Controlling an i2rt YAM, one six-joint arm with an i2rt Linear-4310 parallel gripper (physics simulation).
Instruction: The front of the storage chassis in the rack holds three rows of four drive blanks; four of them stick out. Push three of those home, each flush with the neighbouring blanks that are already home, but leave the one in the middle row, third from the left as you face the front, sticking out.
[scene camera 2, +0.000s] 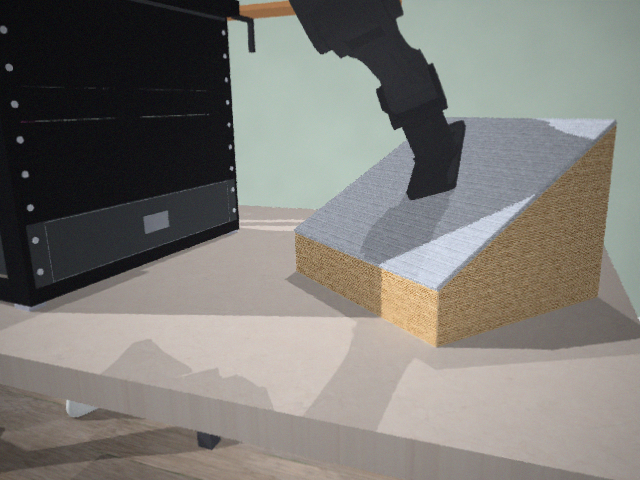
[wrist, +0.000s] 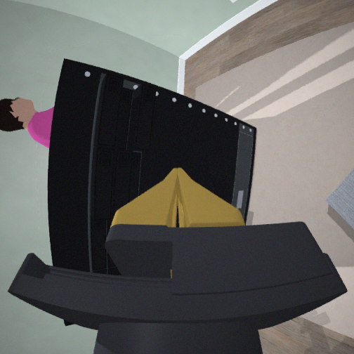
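Pixels of known places: arm's base, origin of the base link: (scene camera 2: 439, 160).
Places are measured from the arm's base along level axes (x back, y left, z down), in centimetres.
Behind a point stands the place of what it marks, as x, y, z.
The black rack (scene camera 2: 23, 155) @(-45.5, 36.1, -3.1) (wrist: 70, 175) stands at the left in the scene view and lies rotated across the wrist view, its top to the left. The storage chassis (wrist: 91, 200) shows as a dark face in the left part of the rack. Faint outlines of drive blanks (wrist: 112, 112) show there; which ones stick out is too dark to tell for certain. My gripper (wrist: 177, 174) is shut and empty, its yellow fingertips together. The tips appear in front of the rack, just right of the blanks' outlines; contact cannot be told. The lower blanks are partly hidden by the gripper.
A grey panel (scene camera 2: 103, 242) @(-45.6, 24.9, 11.3) (wrist: 243, 165) with a pale label closes the rack's bottom. A grey-topped wedge block (scene camera 2: 351, 206) @(-11.9, 6.3, 6.8) (wrist: 345, 202) stands on the table (scene camera 2: 206, 289) @(-29.3, 21.2, 18.0), beside the rack. The dark arm (scene camera 2: 413, 87) @(-1.5, 9.3, -10.6) reaches over the wedge. A person in pink (wrist: 42, 127) shows beyond the rack.
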